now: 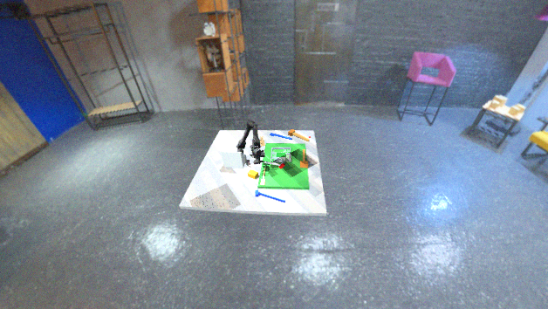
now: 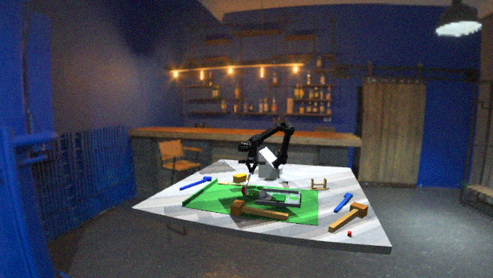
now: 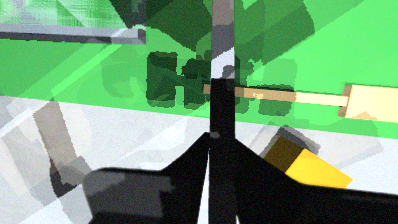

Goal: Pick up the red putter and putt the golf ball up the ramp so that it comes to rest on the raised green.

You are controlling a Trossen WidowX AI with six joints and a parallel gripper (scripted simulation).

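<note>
Now: gripper tip 11 cm short of the red putter, 2 cm to the right of it and 1 cm above it. From my gripper tip the other things lie so: white golf ball: 19 cm ahead, 14 cm to the left, 5 cm below; green mat: 24 cm ahead, 12 cm to the left, 8 cm below; yellow block: 11 cm to the right, 6 cm behind, 5 cm below.
</note>
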